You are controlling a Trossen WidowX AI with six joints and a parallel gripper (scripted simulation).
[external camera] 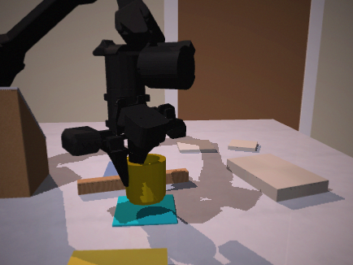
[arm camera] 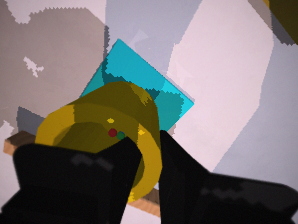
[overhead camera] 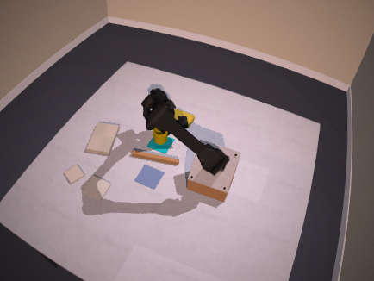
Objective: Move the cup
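The cyan pad lies 6 cm below my gripper tip, 2 cm to the left of it and 2 cm ahead of it. Also, from my gripper tip: yellow cup (2 cm to the left, 2 cm ahead); blue pad (21 cm to the left, 6 cm below, 3 cm behind); wooden bar (12 cm to the left, 5 cm below).
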